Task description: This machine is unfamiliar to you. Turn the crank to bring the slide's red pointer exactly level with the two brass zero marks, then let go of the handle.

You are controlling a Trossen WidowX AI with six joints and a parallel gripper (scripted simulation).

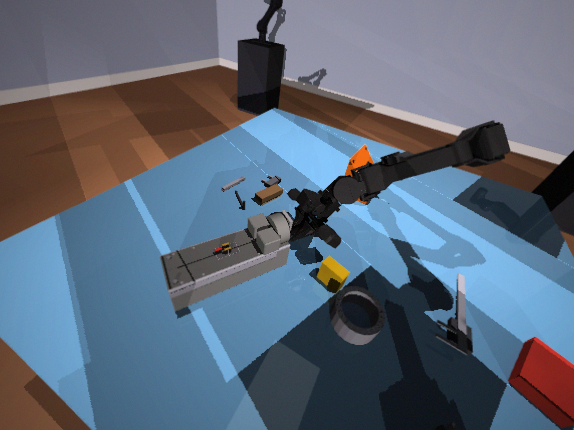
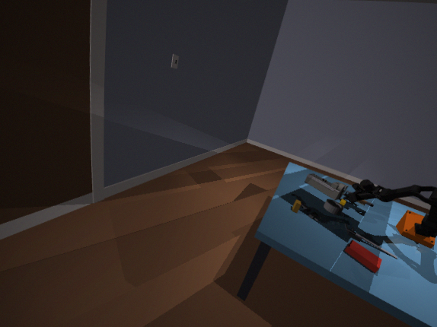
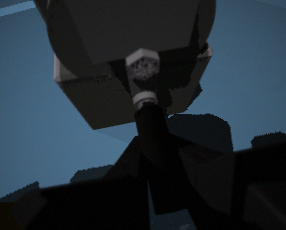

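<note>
Now: the dark crank handle 3 cm above my gripper tip, 1 cm to the left of it and 1 cm behind it. The rest, counted from my gripper tip: yellow block (13 cm to the left, 4 cm ahead); then red pointer (15 cm ahead, 10 cm to the right, 5 cm above); then brown block (15 cm behind, 14 cm to the right, 2 cm below).
</note>
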